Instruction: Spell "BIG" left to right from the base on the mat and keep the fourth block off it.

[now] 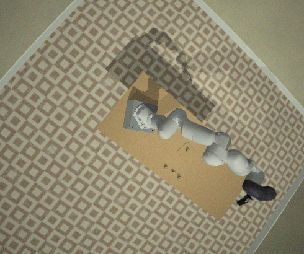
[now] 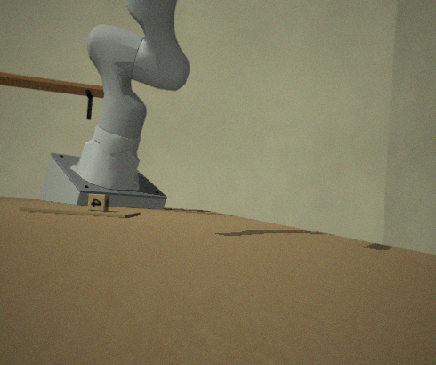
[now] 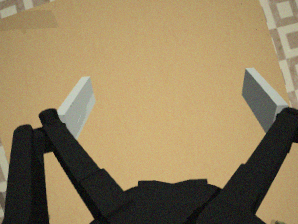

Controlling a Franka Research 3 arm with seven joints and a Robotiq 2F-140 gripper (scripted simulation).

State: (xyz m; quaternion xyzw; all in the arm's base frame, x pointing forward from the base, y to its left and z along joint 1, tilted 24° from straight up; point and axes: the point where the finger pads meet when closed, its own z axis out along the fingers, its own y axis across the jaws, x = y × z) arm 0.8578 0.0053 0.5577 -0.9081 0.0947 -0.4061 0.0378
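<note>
Right now the thin mat is 500 mm behind my hand, 300 mm below it and 60 mm to the right of it.
</note>
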